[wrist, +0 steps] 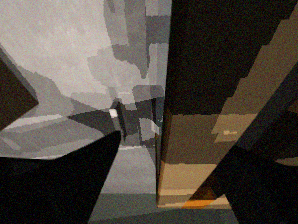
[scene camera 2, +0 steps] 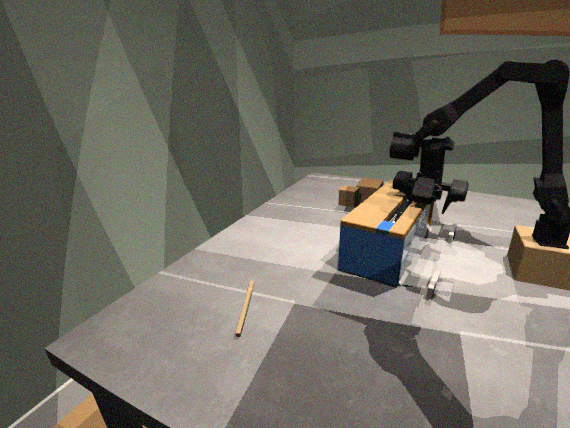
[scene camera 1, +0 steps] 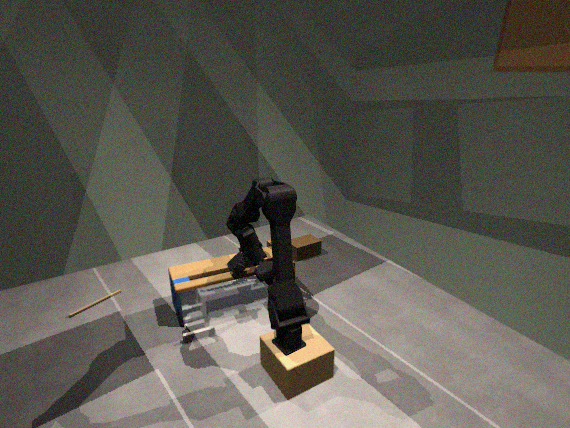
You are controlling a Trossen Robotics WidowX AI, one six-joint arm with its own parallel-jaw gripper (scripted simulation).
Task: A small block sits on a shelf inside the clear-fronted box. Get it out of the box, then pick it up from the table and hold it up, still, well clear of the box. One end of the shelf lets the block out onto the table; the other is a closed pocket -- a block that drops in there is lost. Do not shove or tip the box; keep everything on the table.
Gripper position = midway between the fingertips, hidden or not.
Note:
I see my gripper (scene camera 2: 427,210) and a box (scene camera 2: 378,239).
The box shows as well in the wrist view (wrist: 219,83) and in scene camera 1 (scene camera 1: 201,290). My gripper also shows in the wrist view (wrist: 159,135) and in scene camera 1 (scene camera 1: 266,280).

